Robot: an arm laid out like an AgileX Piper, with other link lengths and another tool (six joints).
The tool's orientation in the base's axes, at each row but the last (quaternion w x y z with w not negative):
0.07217 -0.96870 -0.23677 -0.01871
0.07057 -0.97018 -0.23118 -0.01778
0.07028 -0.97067 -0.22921 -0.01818
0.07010 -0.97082 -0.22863 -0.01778
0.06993 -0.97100 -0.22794 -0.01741
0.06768 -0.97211 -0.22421 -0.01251
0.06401 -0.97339 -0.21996 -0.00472
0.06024 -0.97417 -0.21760 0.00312
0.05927 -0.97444 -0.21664 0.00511
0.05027 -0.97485 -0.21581 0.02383
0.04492 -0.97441 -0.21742 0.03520
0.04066 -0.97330 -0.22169 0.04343
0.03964 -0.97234 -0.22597 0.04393
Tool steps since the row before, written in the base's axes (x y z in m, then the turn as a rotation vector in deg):
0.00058 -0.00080 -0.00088 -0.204 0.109 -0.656
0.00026 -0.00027 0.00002 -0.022 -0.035 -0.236
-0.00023 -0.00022 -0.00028 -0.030 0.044 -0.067
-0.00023 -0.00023 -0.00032 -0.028 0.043 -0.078
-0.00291 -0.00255 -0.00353 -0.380 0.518 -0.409
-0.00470 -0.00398 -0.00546 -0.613 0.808 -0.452
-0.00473 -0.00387 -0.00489 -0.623 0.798 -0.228
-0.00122 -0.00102 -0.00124 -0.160 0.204 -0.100
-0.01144 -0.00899 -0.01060 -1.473 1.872 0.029
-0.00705 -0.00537 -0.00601 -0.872 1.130 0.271
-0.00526 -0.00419 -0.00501 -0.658 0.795 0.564
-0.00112 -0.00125 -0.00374 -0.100 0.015 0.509
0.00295 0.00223 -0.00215 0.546 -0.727 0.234
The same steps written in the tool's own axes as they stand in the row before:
0.00009 0.00108 0.00075 -0.177 -0.104 0.664
0.00011 0.00035 -0.00006 -0.051 0.051 0.228
-0.00032 0.00013 0.00024 -0.012 -0.044 0.073
-0.00033 0.00014 0.00028 -0.011 -0.041 0.083
-0.00396 0.00142 0.00312 -0.139 -0.576 0.478
-0.00625 0.00217 0.00489 -0.225 -0.931 0.562
-0.00611 0.00203 0.00445 -0.230 -0.953 0.339
-0.00156 0.00055 0.00115 -0.060 -0.239 0.128
-0.01433 0.00451 0.00991 -0.543 -2.308 0.236
-0.00851 0.00254 0.00598 -0.318 -1.413 -0.111
-0.00629 0.00208 0.00514 -0.282 -1.051 -0.445
-0.00130 0.00101 0.00375 -0.117 -0.106 -0.494
0.00377 -0.00050 0.00196 0.150 0.866 -0.330

